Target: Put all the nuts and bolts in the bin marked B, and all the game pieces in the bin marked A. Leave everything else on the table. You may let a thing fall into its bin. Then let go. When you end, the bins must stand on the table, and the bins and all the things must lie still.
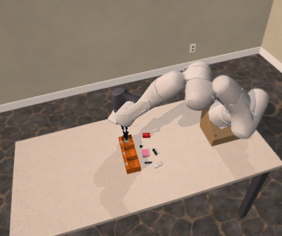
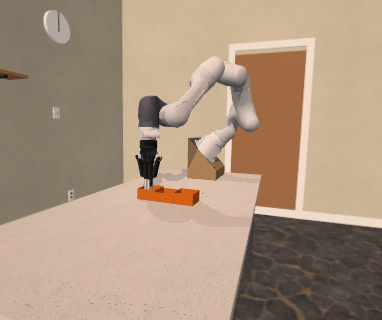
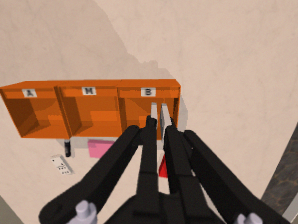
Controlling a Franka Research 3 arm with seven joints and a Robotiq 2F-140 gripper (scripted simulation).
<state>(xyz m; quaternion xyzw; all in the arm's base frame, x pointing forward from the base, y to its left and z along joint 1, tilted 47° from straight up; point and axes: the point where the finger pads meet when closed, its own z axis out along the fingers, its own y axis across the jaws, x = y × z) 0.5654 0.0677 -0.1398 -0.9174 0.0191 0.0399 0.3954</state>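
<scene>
The orange bin lies 10 cm to the left of my hand and 3 cm below it. Also, from my hand: pink square: 11 cm to the left, 9 cm behind, 5 cm below; black nut: 8 cm behind, 5 cm to the left, 5 cm below; red piece: 14 cm behind, 4 cm below, 2 cm to the right.
</scene>
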